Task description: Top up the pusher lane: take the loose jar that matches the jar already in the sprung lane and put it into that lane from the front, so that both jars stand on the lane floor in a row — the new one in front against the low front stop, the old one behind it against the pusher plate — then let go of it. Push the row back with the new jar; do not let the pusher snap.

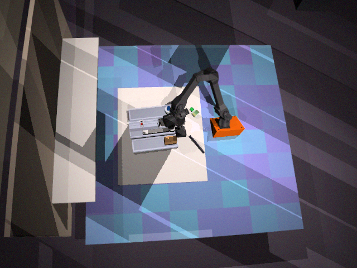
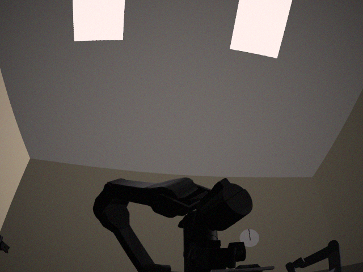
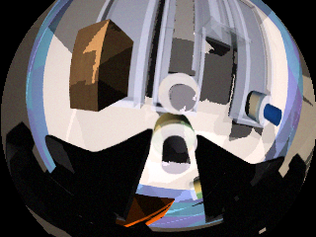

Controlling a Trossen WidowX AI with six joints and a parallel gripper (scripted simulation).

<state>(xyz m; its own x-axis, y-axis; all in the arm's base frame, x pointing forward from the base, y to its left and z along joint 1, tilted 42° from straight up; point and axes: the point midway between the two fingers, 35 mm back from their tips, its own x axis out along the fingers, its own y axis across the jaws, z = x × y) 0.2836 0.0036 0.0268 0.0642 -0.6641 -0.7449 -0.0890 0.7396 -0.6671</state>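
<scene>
Now: the brown box 50 mm ahead of my gripper tip, 80 mm to the left of it and 20 mm below it. Also, from my gripper tip: black rod: 120 mm behind, 100 mm to the left, 50 mm below.
</scene>
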